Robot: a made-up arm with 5 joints.
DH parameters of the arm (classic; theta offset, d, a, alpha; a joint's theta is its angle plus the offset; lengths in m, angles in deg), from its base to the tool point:
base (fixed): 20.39 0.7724 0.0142 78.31
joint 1: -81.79 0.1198 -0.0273 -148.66
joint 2: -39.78 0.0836 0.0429 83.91
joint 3: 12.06 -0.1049 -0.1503 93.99
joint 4: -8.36 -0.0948 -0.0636 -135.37
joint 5: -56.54 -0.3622 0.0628 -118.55
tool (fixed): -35.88 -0.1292 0 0
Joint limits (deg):
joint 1: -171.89..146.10
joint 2: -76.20..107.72
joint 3: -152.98..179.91
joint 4: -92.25..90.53
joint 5: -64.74..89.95
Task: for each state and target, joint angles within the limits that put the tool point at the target. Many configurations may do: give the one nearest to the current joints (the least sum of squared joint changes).
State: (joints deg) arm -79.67 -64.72 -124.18 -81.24 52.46
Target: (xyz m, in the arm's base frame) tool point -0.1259 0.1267 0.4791
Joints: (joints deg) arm -84.55 -58.49 -127.38 -78.24 63.24
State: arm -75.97 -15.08 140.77 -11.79 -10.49
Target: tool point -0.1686 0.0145 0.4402
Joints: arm -56.80 -0.34 174.22 2.93 22.91
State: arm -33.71 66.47 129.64 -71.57 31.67
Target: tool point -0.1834 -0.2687 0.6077
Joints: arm -37.46 48.43 101.15 -66.25 21.46
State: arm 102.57 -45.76 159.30 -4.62 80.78
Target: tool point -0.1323 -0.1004 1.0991
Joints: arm 138.29 -72.07 144.40 19.28 84.03
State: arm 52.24 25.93 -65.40 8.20 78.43
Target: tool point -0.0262 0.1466 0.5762
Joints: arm 68.63 -0.03 -104.08 11.34 71.38
